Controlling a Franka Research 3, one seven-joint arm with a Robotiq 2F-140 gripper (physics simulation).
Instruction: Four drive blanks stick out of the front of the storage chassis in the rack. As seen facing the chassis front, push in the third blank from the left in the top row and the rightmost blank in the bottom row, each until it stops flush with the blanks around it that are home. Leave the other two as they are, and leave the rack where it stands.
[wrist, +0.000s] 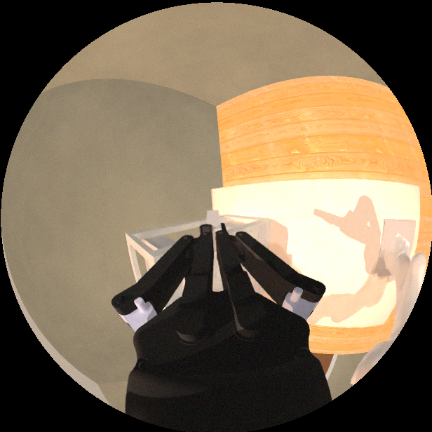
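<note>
The pale rack (141, 245) stands in the middle of the wrist view, with its left top bars and left uprights showing. My gripper (212, 219) is shut and empty. Its dark fingers lie across the rack in this view, with a small pale block showing at their tips. Whether the tips touch anything cannot be told. The gripper hides most of the chassis front. The four drive blanks cannot be made out, so how far each sticks out cannot be told.
A cream mat (310, 197) lies on the wooden table (310, 130) to the right of the rack, with the arm's shadow across it. A pale arm part (410, 285) and a grey base plate (398, 230) show at the right edge. Grey floor shows at the left.
</note>
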